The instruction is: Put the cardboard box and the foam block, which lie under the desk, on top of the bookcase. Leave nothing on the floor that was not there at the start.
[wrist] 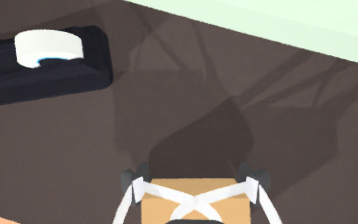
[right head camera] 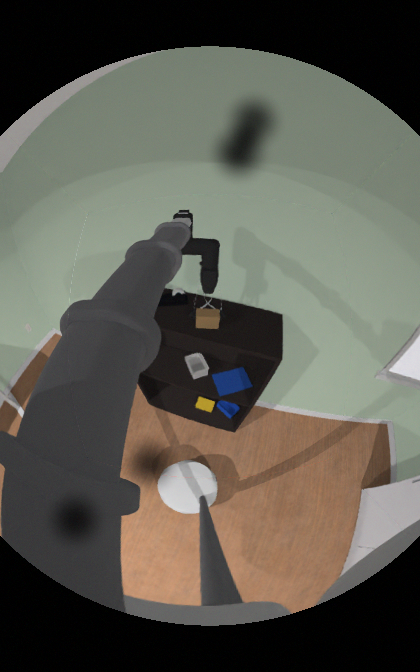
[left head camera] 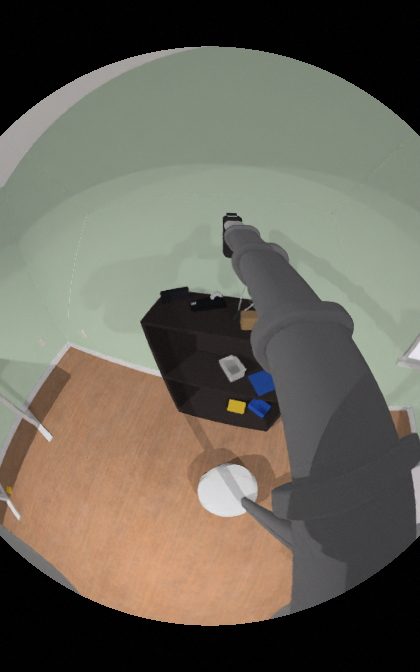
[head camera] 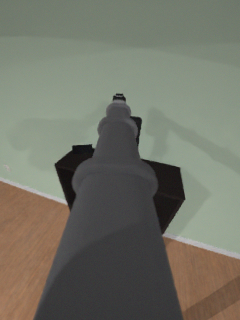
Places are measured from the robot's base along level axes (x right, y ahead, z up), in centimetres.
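Pixels of known places: gripper, fingertip midpoint: [wrist: 194,175].
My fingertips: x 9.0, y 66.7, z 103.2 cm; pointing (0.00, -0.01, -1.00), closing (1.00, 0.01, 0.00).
Note:
For each thing: its top centre in the pictures, then the offset to it from my fingertips. "*": a spot on its surface instead.
- cardboard box at a spot on its surface: [wrist: 195,187] * dx +0.0, dy -0.4, dz +3.2 cm
- black tape dispenser at a spot on its surface: [wrist: 55,67] * dx -13.2, dy +11.2, dz +4.5 cm
The cardboard box [left head camera: 248,320] [right head camera: 207,319] [wrist: 195,187] is a small tan box at the bookcase top; the arm hides part of it in the left head view. My gripper [right head camera: 207,315] [wrist: 194,175] is shut on it, a dark fingertip at each side. The dark bookcase [head camera: 167,177] [left head camera: 175,318] [right head camera: 255,327] [wrist: 60,140] stands against the green wall. The box is low over or on its top; I cannot tell whether it touches. A small yellow thing [left head camera: 9,490] lies at the far left by white legs; I cannot tell whether it is the foam block.
A black tape dispenser [left head camera: 208,303] [wrist: 55,67] and a black object [left head camera: 174,294] are on the bookcase top, left of the box. A grey bin [left head camera: 232,368] [right head camera: 196,365] and blue and yellow items are on the shelves. A round white stool [left head camera: 227,490] [right head camera: 187,486] stands in front.

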